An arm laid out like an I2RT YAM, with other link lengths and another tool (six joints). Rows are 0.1 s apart.
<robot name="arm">
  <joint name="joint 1" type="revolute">
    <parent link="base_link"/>
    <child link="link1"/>
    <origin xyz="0 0 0.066" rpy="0 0 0"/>
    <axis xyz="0 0 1"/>
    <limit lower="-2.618" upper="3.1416"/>
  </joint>
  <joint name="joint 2" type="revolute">
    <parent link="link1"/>
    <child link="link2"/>
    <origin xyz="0.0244 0.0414 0.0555" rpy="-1.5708 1.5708 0"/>
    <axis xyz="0 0 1"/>
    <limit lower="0" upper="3.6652"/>
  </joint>
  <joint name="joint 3" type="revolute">
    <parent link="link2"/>
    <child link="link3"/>
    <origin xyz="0 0.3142 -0.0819" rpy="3.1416 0 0"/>
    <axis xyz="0 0 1"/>
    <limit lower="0" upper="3.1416"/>
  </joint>
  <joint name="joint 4" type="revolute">
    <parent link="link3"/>
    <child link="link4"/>
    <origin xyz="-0.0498 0.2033 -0.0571" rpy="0 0 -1.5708"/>
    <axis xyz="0 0 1"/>
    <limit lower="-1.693" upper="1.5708"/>
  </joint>
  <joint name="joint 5" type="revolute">
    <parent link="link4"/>
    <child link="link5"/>
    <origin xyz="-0.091 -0.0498 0.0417" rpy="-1.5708 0 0"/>
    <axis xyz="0 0 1"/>
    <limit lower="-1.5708" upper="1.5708"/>
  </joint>
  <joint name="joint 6" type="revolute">
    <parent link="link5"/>
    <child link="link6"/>
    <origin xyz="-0.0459 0 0.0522" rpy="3.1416 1.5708 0"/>
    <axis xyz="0 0 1"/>
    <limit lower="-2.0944" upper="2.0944"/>
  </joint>
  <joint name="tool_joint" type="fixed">
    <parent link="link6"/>
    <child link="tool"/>
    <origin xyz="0.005 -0.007 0.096" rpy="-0.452 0 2.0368"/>
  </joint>
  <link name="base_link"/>
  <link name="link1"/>
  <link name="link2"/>
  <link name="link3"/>
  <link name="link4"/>
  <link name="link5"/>
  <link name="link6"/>
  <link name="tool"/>
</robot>
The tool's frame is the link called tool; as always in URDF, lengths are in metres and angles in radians.
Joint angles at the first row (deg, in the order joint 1, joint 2, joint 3, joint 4, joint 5, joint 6):
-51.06, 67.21, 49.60, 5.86, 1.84, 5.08
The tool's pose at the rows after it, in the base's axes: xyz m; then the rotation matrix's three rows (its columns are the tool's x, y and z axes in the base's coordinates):
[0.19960, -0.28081, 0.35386], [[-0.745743, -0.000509, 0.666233], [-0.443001, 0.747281, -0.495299], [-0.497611, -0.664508, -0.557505]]
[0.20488, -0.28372, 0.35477], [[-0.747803, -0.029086, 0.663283], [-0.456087, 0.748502, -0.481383], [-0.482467, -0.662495, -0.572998]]
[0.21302, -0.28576, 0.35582], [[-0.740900, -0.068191, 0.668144], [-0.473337, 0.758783, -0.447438], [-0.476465, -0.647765, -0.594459]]
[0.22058, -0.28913, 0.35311], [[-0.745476, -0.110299, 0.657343], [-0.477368, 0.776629, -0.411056], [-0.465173, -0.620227, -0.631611]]
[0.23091, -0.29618, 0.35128], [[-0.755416, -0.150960, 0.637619], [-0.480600, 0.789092, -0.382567], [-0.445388, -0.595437, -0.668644]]
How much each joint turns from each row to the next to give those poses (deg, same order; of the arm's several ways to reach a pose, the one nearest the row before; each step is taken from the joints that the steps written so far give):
-0.02, 0.76, 1.13, -0.82, -0.78, -0.95
0.00, 1.24, 1.79, -1.42, -0.87, -1.10
0.08, 1.59, 2.71, -2.65, -1.82, -0.66
0.13, 2.00, 3.25, -3.96, -1.16, -0.78
0.39, 2.92, 4.09, -3.85, -0.36, -1.15

